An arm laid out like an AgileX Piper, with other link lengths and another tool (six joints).
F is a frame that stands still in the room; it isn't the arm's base.
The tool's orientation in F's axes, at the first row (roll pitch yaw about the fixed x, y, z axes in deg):
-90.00 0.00 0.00
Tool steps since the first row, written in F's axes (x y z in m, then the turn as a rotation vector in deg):
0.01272 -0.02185 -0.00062 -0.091 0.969 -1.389
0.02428 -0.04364 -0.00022 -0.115 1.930 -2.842
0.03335 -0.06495 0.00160 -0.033 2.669 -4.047
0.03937 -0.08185 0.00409 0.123 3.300 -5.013
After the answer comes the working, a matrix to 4 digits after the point.
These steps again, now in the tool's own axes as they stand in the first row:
0.01272 0.00062 -0.02185 -0.091 1.389 0.969
0.02428 0.00022 -0.04364 -0.115 2.842 1.930
0.03335 -0.00160 -0.06495 -0.033 4.047 2.669
0.03937 -0.00409 -0.08185 0.123 5.013 3.300

The tool's axes in the first row as the columns of a matrix, in F's axes (rounded; the answer above uses it unrounded):
1.0000 0.0000 0.0000
0.0000 0.0000 1.0000
0.0000 -1.0000 0.0000

